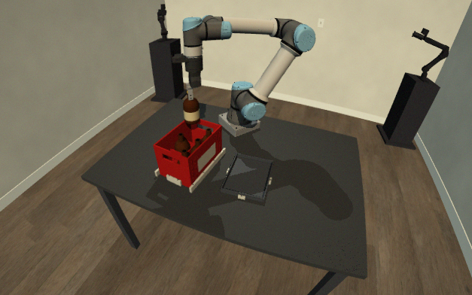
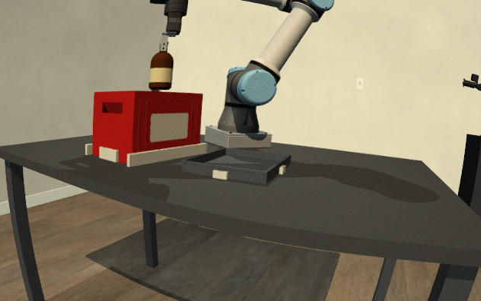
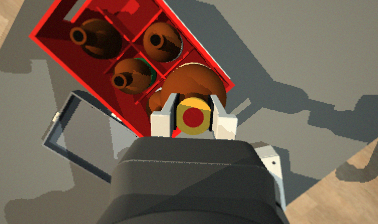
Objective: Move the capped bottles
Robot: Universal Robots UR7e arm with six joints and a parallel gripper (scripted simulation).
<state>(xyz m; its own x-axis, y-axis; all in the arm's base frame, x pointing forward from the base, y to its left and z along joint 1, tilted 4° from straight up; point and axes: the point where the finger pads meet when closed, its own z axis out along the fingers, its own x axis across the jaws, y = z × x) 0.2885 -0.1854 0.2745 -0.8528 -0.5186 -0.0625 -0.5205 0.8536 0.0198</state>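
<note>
Right now the brown capped bottle is 60 mm below my hand. The rest, counted from my hand: dark tray: 110 mm ahead, 310 mm to the left, 310 mm below; then red crate: 100 mm ahead, 20 mm to the left, 240 mm below.
</note>
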